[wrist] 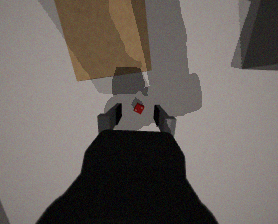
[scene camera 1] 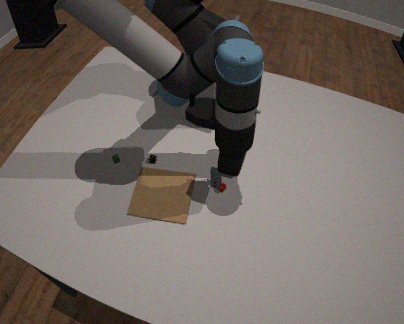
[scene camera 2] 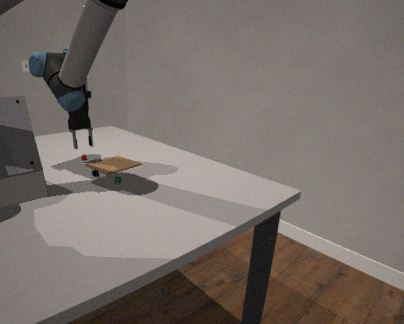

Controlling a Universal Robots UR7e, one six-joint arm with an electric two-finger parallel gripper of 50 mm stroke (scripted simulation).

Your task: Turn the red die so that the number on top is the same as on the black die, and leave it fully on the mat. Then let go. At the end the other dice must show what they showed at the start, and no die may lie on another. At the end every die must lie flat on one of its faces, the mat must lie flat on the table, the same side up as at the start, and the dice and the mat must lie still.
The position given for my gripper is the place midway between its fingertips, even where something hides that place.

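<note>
There is my gripper, visible to me at (scene camera 1: 219,176) and again at (wrist: 137,110). I can also see a tan mat (scene camera 1: 164,195).
</note>
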